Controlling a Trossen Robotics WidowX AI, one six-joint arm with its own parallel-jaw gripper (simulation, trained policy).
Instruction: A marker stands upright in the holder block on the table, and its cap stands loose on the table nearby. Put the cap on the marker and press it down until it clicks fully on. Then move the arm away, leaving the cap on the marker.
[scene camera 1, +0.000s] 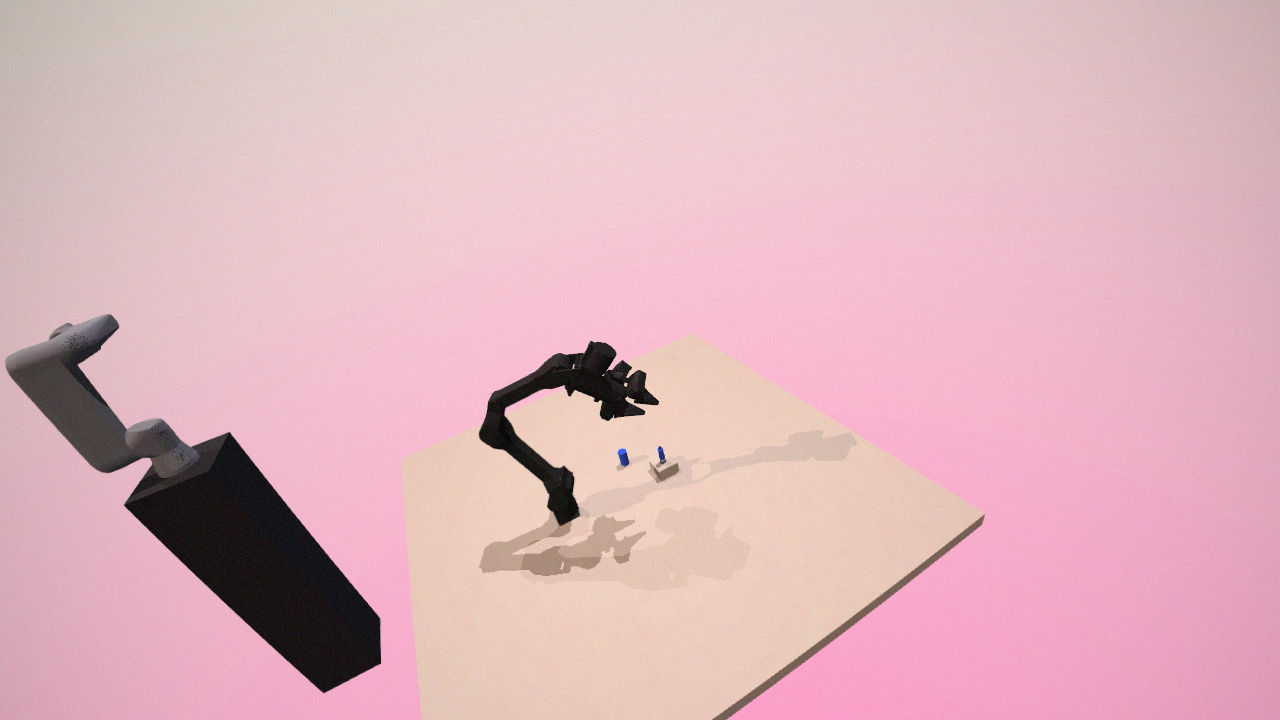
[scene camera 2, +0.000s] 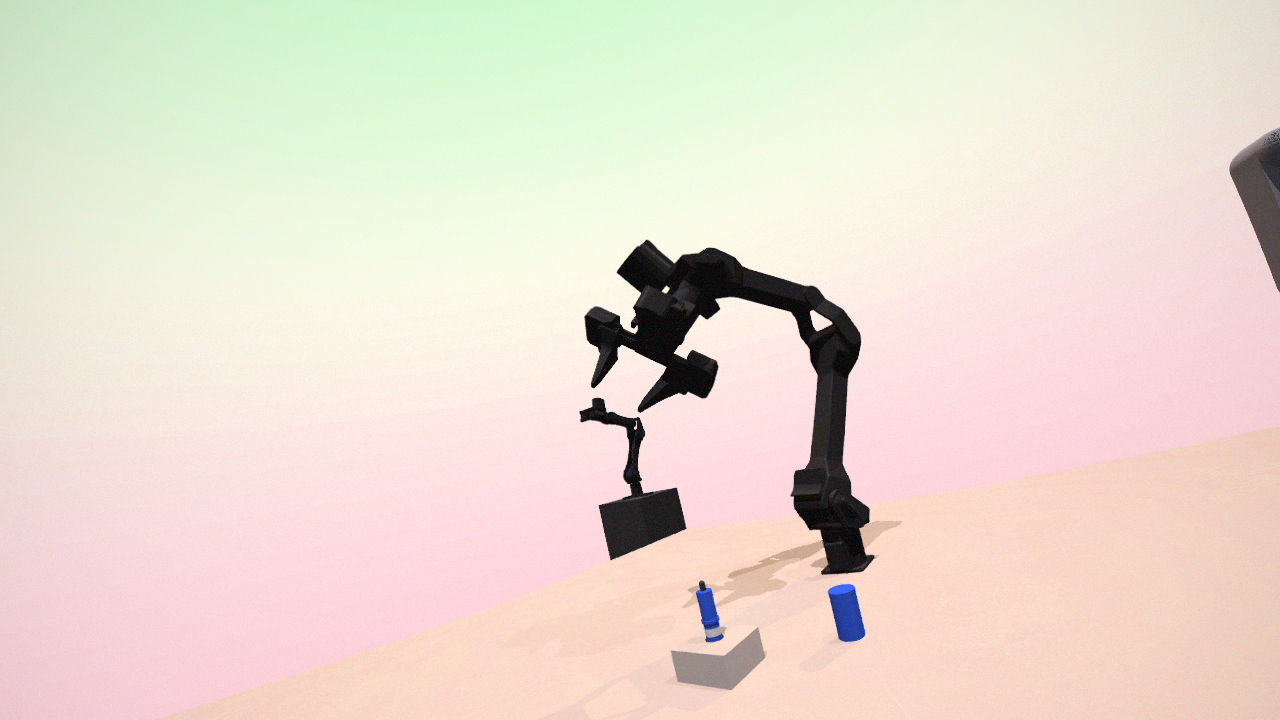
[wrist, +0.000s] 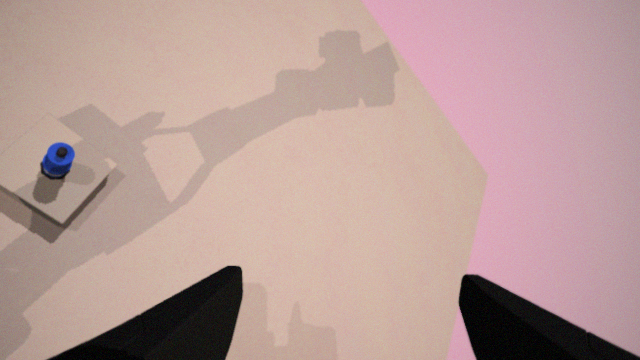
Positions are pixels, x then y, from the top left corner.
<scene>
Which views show my gripper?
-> Scene camera 1, scene camera 2 and the wrist view: all of them.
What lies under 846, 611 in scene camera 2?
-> A blue cap.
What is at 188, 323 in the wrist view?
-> My gripper.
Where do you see my gripper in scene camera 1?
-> At 651, 408
</scene>
